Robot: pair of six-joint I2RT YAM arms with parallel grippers.
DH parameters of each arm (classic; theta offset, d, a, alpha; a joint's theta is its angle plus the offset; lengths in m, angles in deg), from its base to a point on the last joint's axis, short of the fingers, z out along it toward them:
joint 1: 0 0.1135 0.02 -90
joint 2: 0 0 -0.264 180
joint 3: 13.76 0 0.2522 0
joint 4: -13.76 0 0.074 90
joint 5: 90 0 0 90
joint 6: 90 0.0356 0 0
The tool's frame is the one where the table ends.
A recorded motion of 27 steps. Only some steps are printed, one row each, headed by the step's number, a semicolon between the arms.
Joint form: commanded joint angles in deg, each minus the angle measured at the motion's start. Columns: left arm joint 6, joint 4, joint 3, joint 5, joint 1, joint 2; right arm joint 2, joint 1, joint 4, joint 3, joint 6, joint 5.
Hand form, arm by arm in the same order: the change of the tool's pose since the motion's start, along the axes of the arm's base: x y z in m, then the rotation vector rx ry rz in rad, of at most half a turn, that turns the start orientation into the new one. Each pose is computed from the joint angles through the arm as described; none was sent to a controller.
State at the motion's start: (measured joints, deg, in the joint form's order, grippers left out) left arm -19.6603 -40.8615 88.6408 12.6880 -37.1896 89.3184; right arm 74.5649 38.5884 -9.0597 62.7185 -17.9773 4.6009
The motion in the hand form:
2: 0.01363 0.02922 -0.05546 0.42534 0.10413 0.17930; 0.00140 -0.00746 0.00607 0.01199 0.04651 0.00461
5: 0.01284 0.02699 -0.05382 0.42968 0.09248 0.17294; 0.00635 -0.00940 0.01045 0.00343 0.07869 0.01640
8: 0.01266 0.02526 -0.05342 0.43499 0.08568 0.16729; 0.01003 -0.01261 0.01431 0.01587 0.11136 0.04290
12: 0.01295 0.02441 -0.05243 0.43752 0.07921 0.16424; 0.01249 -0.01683 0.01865 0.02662 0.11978 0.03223
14: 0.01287 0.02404 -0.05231 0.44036 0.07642 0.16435; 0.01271 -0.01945 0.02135 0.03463 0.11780 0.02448
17: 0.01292 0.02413 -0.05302 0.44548 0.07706 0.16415; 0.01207 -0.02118 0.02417 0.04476 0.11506 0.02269
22: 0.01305 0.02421 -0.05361 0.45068 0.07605 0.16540; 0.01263 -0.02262 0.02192 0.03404 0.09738 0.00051
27: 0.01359 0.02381 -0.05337 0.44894 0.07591 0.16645; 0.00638 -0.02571 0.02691 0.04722 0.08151 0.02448
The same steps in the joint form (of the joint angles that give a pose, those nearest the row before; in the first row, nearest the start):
2: 4.95 -12.25 -3.52 -16.95 3.57 3.72; -0.39 -1.58 -3.97 1.82 1.34 -2.52
5: 5.28 -12.23 -3.18 -17.38 3.14 3.76; 0.67 -2.65 -7.15 4.29 1.28 -4.43
8: 5.58 -12.23 -2.94 -17.69 2.85 3.91; 1.25 -3.93 -9.39 6.02 1.65 -7.65
12: 5.86 -12.23 -2.65 -17.89 2.74 4.02; 1.30 -4.92 -10.45 7.08 2.18 -8.29
14: 5.93 -12.23 -2.60 -18.11 2.65 4.05; 1.03 -5.37 -10.67 7.36 2.47 -8.40
17: 6.04 -12.32 -2.65 -18.28 2.65 4.11; 0.70 -5.61 -10.76 7.58 2.79 -8.66
22: 6.13 -12.33 -2.71 -18.55 2.65 4.16; 0.45 -5.72 -9.71 6.72 2.26 -7.16
27: 6.04 -12.31 -2.54 -18.52 2.65 4.28; -1.15 -5.72 -9.61 6.24 1.90 -8.44

